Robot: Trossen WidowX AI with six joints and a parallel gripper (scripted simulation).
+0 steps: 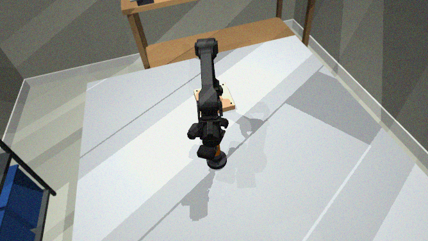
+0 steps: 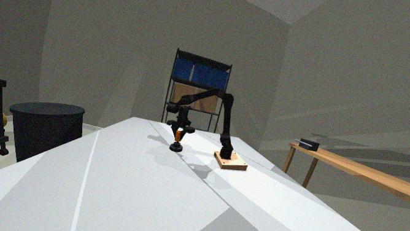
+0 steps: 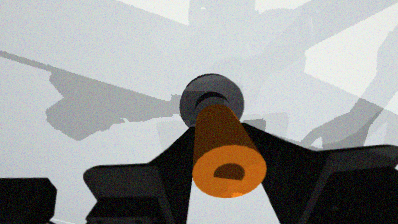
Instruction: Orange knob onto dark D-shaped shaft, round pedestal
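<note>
Now: gripper tip 20 mm below the orange knob. Also, from my gripper tip: dark round pedestal 40 mm below.
</note>
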